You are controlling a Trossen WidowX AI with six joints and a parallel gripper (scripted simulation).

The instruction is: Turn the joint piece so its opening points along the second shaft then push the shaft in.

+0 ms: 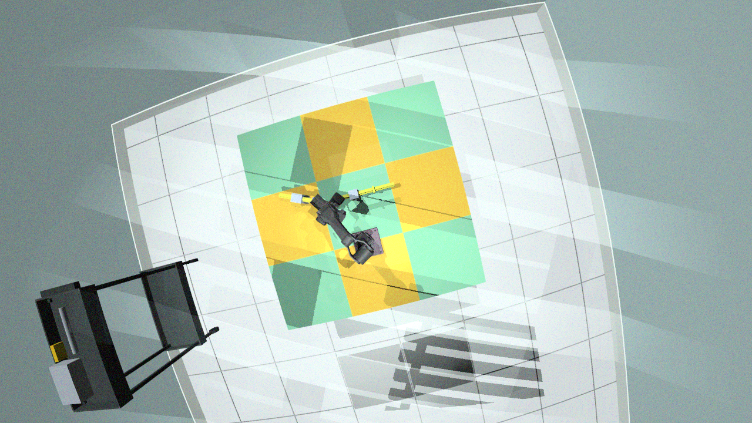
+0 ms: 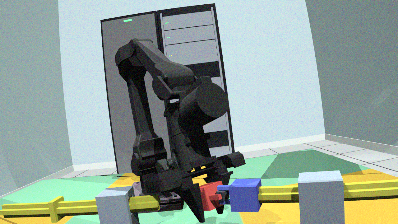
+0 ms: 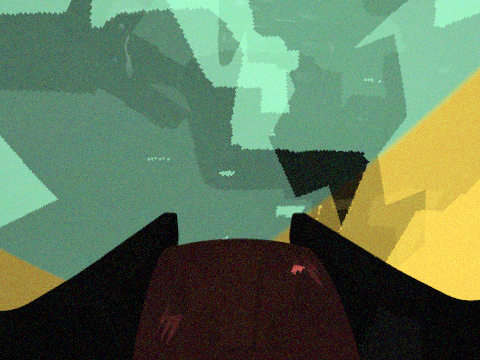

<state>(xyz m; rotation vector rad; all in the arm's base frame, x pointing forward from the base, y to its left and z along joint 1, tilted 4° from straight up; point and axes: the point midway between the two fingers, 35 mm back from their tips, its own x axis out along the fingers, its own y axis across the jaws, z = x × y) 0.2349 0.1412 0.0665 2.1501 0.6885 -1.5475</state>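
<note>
Now: gripper tip 40 mm below the red square joint piece.
</note>
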